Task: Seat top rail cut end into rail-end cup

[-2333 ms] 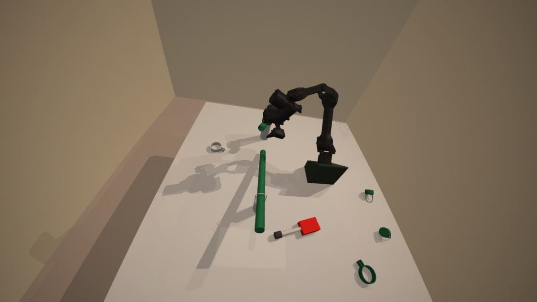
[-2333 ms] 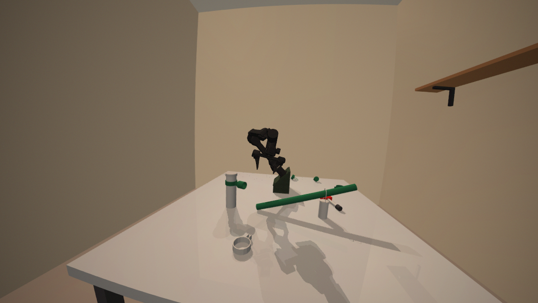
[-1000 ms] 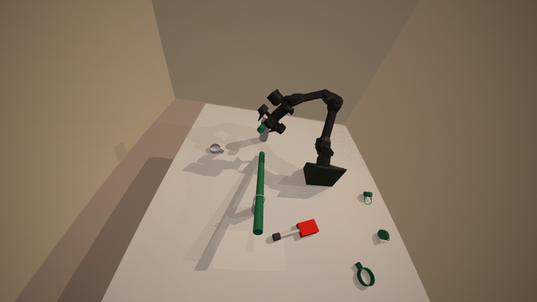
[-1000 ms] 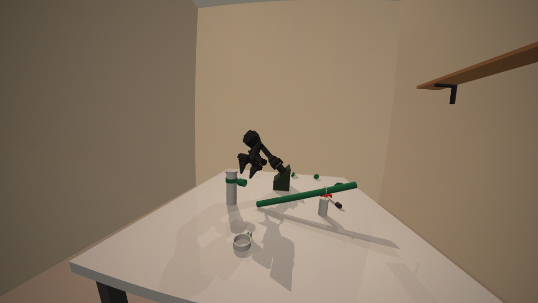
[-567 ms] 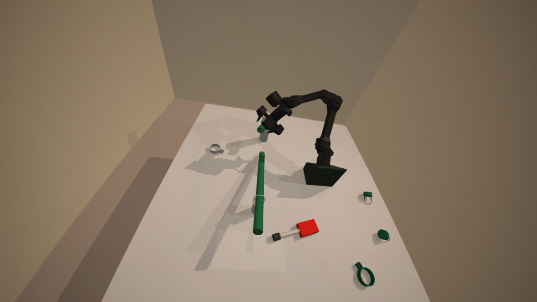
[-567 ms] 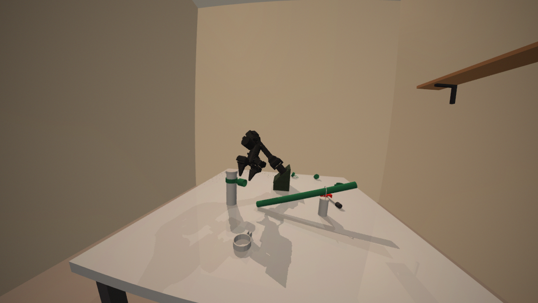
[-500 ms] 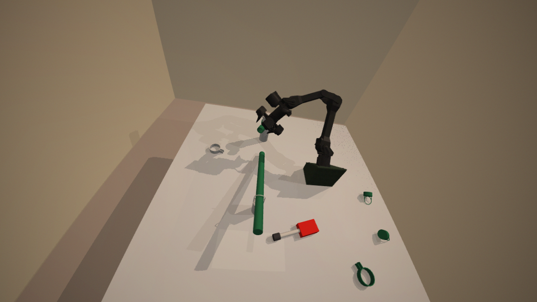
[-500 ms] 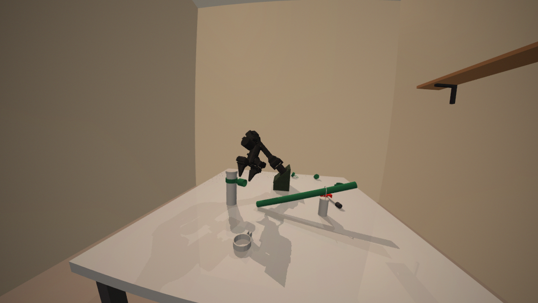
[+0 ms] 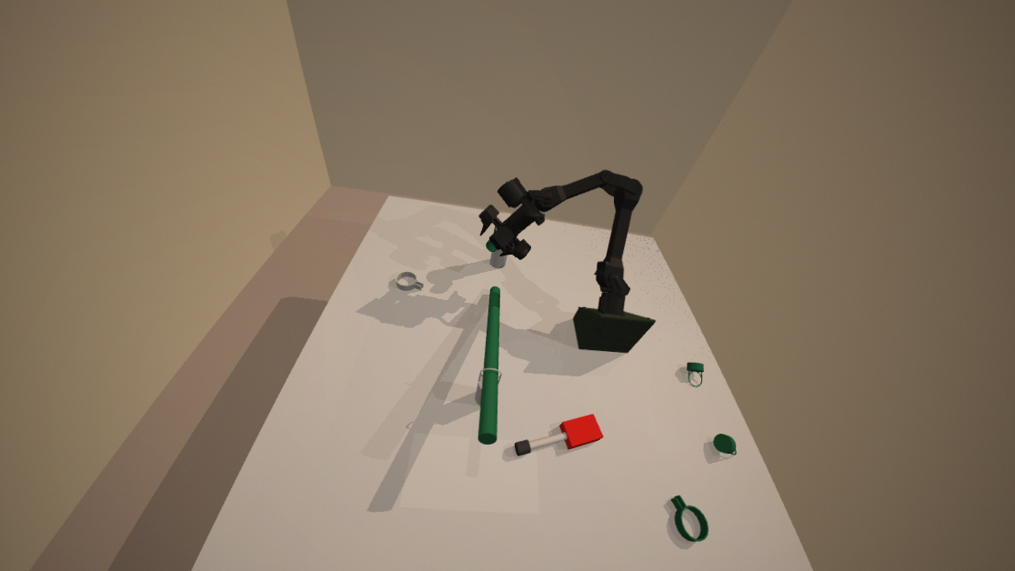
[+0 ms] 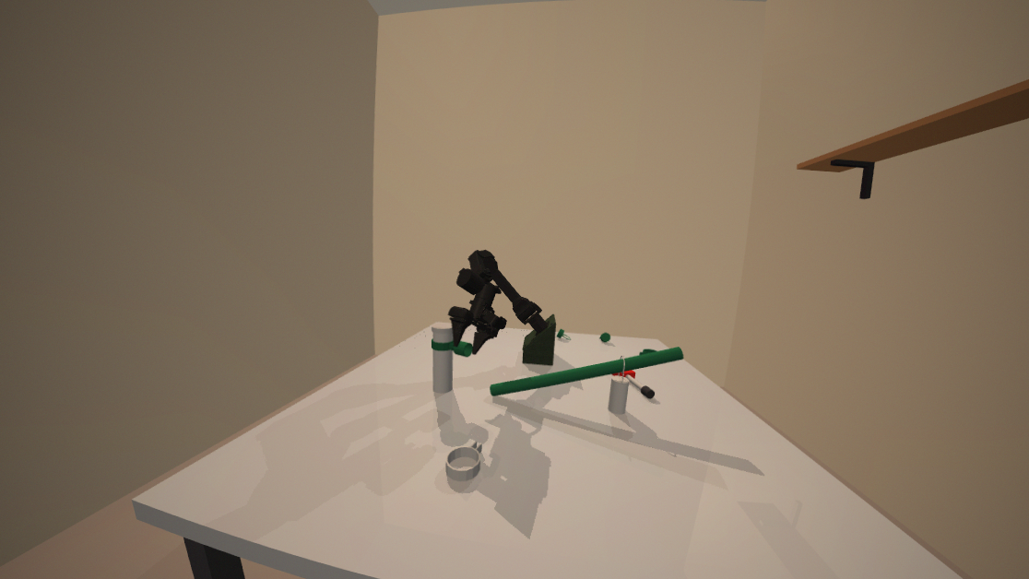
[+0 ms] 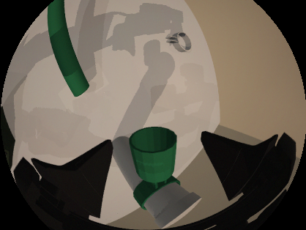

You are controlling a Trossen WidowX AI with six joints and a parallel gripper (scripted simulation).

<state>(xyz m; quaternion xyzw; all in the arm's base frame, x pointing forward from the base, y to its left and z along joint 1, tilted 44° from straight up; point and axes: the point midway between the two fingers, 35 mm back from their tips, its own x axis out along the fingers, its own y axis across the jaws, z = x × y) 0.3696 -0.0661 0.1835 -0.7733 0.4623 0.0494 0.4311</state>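
The green rail-end cup lies 1 cm behind my gripper tip and 2 cm to the right of it. Also, from my gripper tip: red-headed mallet 25 cm behind, 52 cm to the left, 13 cm below; then short grey post 7 cm behind, 44 cm to the left, 4 cm below.
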